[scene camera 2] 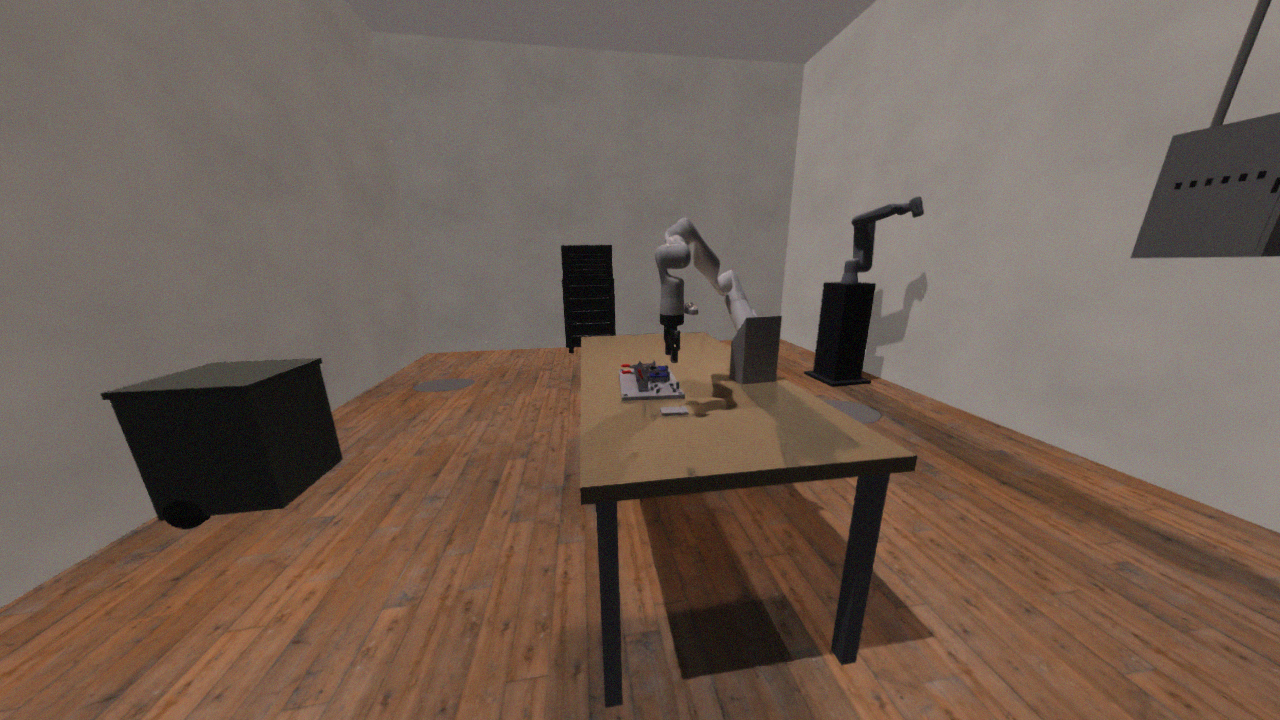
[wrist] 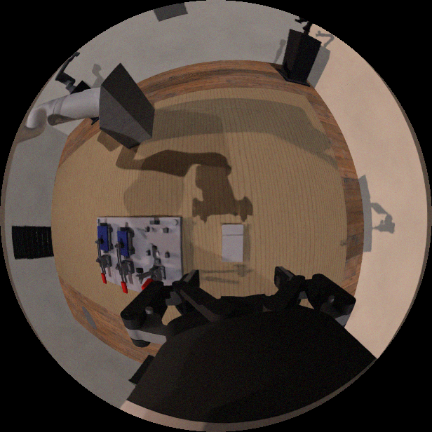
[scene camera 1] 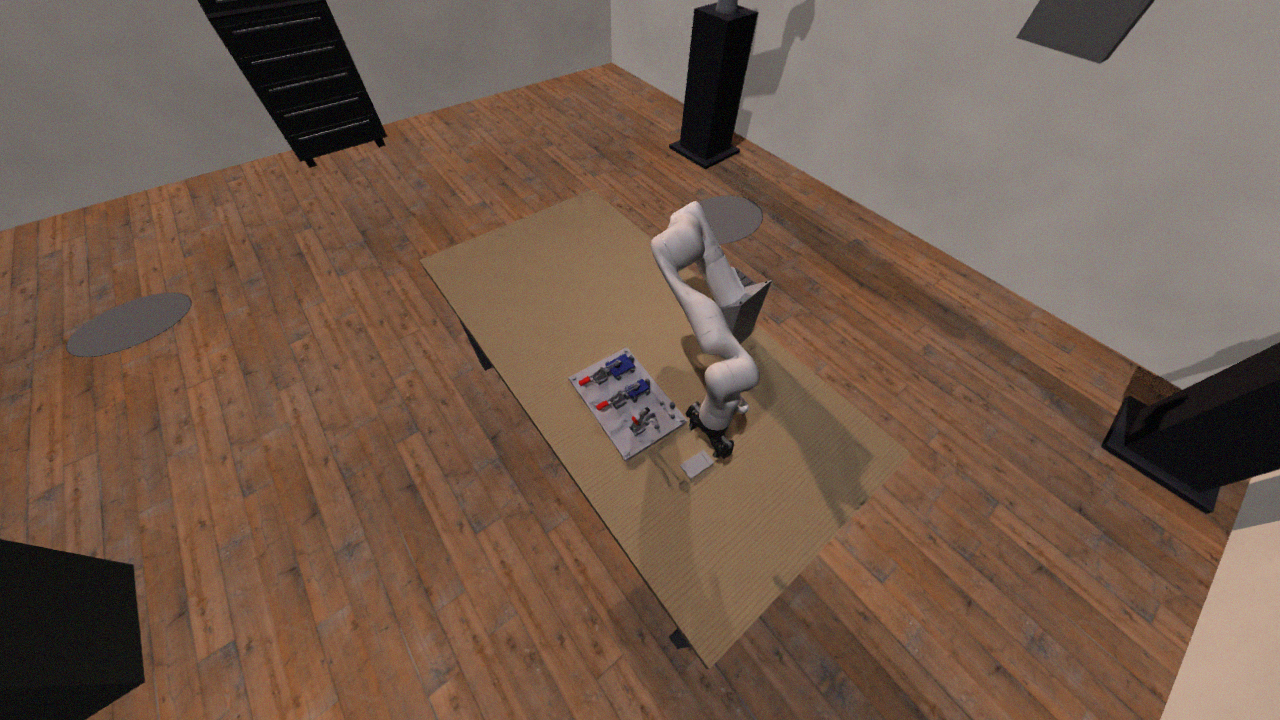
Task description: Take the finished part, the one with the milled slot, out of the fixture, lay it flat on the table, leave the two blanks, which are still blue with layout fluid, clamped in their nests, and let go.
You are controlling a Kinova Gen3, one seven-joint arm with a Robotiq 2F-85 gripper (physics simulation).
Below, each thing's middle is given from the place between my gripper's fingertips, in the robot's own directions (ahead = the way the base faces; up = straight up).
I see the finished part (wrist: 232, 234) 1 cm behind my hand and 19 cm below it. From my hand the other things lie so: fixture plate (scene camera 1: 615, 423): 31 cm to the right, 18 cm below.
